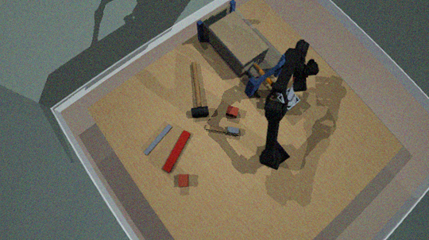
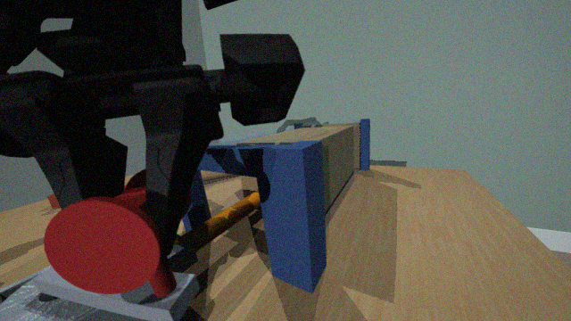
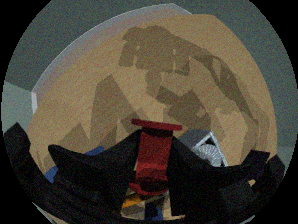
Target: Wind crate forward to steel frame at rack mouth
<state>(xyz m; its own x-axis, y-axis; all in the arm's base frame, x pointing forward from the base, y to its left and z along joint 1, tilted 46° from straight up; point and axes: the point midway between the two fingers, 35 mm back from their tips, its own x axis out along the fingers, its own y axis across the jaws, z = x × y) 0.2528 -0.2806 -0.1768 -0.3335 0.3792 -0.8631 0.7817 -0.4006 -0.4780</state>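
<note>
Now: gripper tip 120 mm short of the blue frame, 110 mm to the right of it and 30 mm above it. From my gripper tip the other things lie so: red grip (10 mm ahead, 10 mm to the left); then brush-like tool (20 mm ahead, 460 mm to the left, 120 mm below); then grey winch (50 mm behind, 90 mm to the left, 100 mm below).
</note>
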